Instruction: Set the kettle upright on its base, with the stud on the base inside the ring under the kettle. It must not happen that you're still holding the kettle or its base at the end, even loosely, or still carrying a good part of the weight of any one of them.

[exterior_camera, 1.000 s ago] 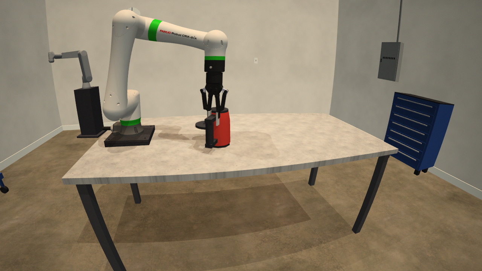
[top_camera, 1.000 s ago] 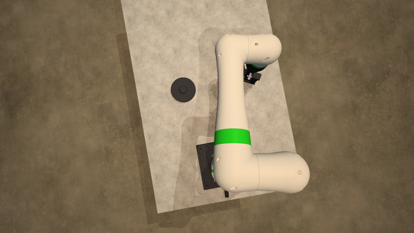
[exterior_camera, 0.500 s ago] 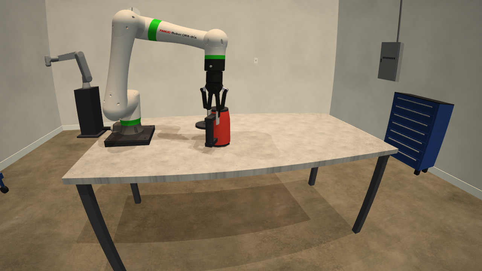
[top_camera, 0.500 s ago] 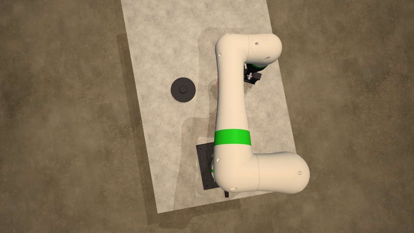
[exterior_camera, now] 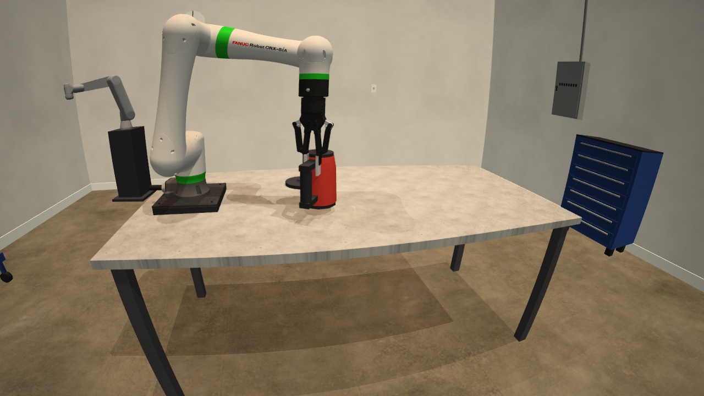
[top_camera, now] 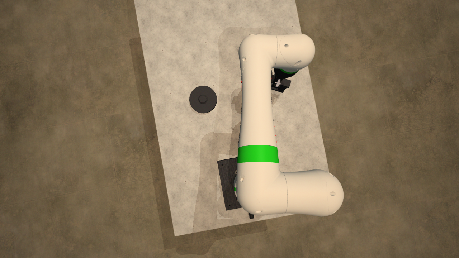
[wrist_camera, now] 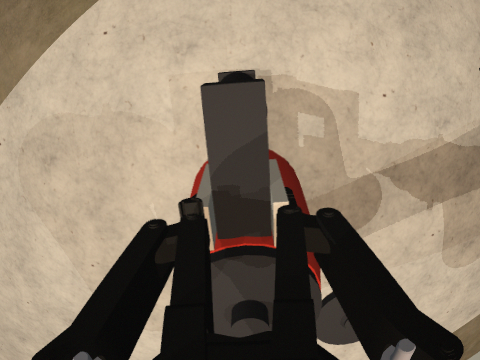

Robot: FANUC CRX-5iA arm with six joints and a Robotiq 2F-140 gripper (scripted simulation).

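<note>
Now: hand 60 mm above the red kettle, 30 mm to the right of it and 10 mm short of it. Round my hand: round black base: 360 mm to the left, 170 mm below, 40 mm behind.
</note>
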